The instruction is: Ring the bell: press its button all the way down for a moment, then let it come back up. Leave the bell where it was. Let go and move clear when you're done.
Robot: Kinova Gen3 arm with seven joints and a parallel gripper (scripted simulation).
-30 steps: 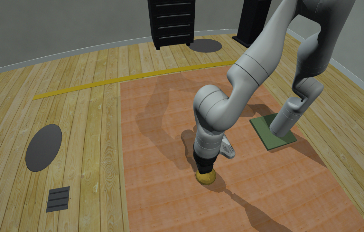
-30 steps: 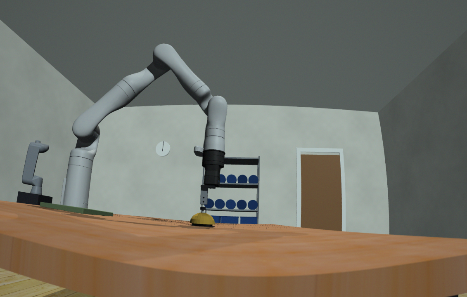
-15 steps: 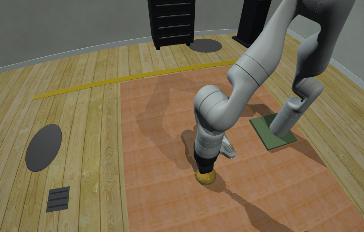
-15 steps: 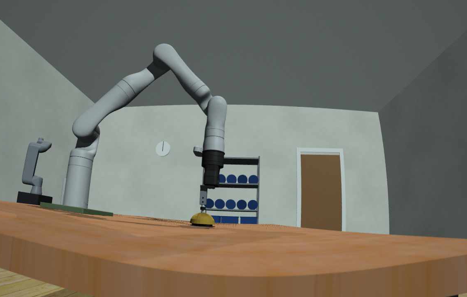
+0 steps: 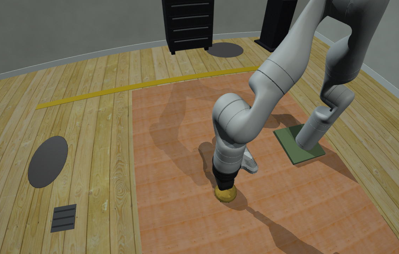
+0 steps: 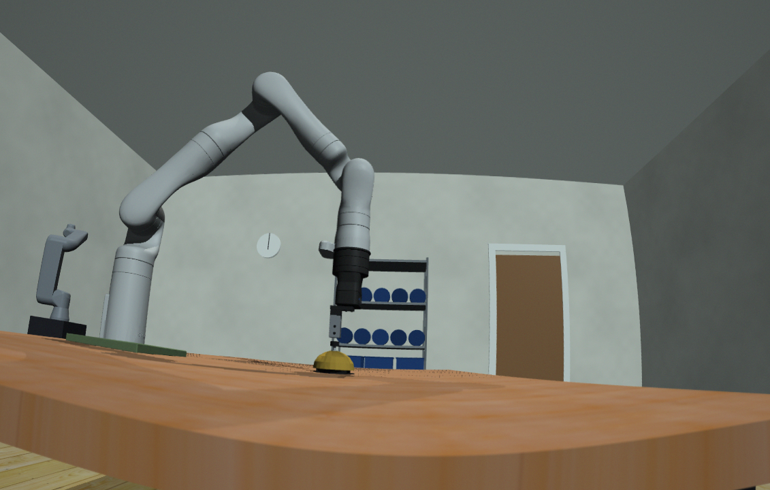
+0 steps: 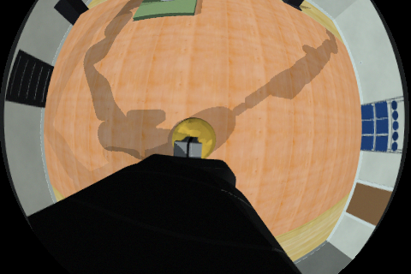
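Right now the black button is 40 mm below my hand. Also, from my hand: bell: 50 mm below.
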